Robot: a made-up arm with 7 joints.
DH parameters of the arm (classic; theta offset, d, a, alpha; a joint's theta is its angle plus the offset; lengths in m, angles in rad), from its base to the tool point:
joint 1: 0 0.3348 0 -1.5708
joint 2: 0 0 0 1.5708
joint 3: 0 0.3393 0.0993 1.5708
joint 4: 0 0 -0.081 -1.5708
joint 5: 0 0.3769 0 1.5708
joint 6: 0 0 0.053 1.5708
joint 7: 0 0 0 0
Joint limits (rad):
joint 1: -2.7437..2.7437
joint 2: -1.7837..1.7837
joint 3: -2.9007..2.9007
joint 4: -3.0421..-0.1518
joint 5: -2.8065..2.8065
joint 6: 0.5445..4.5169
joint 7: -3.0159..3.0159
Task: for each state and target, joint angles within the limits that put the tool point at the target. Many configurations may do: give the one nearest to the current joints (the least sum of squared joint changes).
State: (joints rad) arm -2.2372 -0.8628 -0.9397 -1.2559 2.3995 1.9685 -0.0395
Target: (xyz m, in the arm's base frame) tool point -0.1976 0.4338 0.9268
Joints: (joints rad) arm -2.0032 -0.7922 -1.0340 -0.9758 2.3815 1.8557 -0.0395
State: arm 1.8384 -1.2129 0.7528 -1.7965 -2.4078 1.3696 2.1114
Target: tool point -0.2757 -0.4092 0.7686
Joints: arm 1.9109 -1.3521 0.8474 -1.6804 -2.4112 1.3652 2.1114
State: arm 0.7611 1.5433 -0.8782 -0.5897 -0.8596 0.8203 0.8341
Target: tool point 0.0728 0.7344 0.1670
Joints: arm 1.6099 1.7249 -0.7910 -0.1518 -0.8423 0.5740 0.8341
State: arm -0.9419 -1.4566 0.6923 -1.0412 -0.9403 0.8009 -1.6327
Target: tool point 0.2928 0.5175 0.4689
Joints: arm -1.1670 -1.7717 1.2236 -1.7320 -0.8485 0.6977 -1.6327
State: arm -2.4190 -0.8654 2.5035 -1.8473 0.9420 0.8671 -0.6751
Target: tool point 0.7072 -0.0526 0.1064
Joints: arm -2.7437 -1.4407 2.2960 -1.0955 0.9998 1.1824 -0.6751
